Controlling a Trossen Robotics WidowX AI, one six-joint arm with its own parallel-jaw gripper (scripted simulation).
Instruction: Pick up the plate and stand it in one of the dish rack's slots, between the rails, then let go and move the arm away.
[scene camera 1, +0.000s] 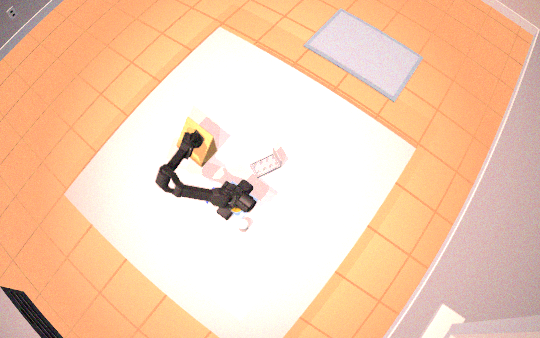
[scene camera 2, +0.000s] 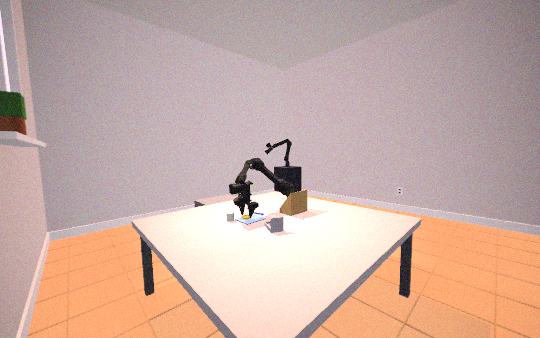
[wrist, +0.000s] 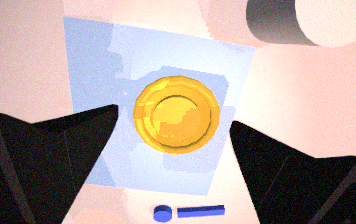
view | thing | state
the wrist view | my gripper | -
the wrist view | yellow plate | -
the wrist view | light blue mat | -
